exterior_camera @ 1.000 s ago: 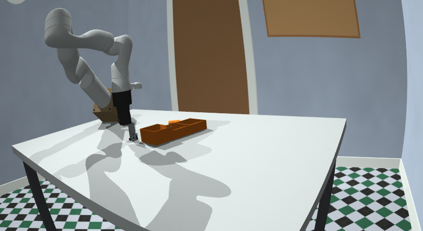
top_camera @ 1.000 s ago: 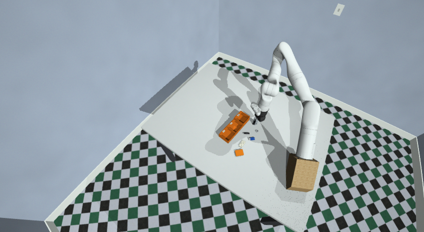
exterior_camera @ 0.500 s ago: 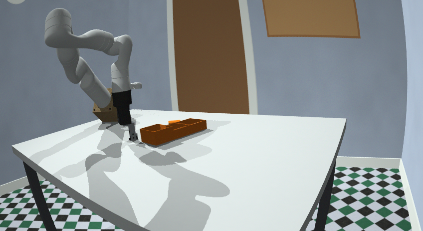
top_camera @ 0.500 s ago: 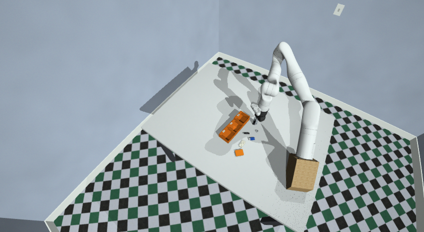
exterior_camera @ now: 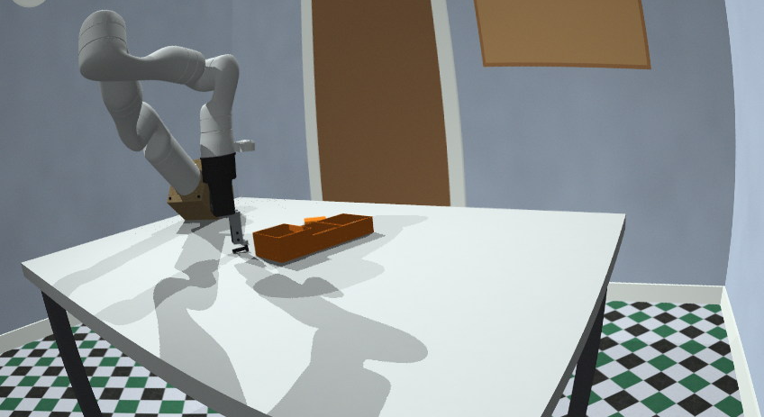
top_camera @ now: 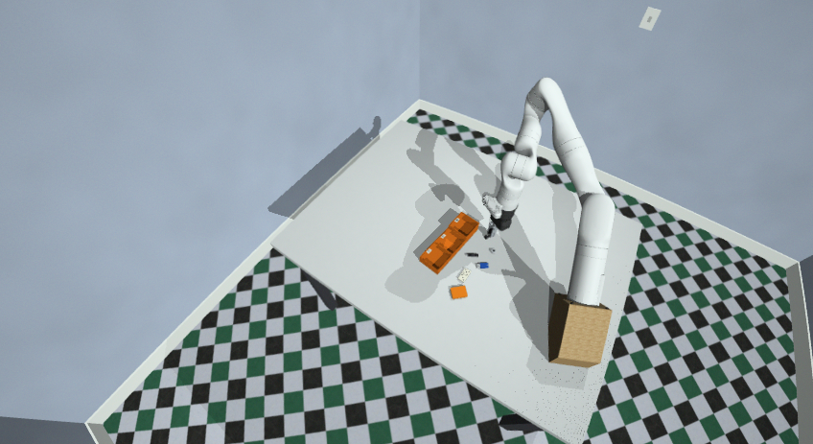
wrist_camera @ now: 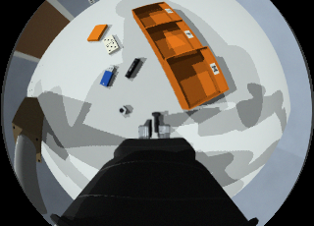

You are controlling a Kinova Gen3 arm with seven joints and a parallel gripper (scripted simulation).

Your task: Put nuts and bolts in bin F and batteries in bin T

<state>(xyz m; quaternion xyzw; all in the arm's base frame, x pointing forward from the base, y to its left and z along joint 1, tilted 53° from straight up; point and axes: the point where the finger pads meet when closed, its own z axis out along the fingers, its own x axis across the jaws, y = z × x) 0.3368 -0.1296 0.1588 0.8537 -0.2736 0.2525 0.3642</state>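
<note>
Right now the bolt is 1 cm ahead of my hand, 1 cm to the left of it and 3 cm below it. From my hand the other things lie so: orange bin: 13 cm ahead, 9 cm to the left, 1 cm below; grey nut: 3 cm behind, 6 cm to the left, 3 cm below; black cylinder: 4 cm ahead, 10 cm to the left, 3 cm below.
</note>
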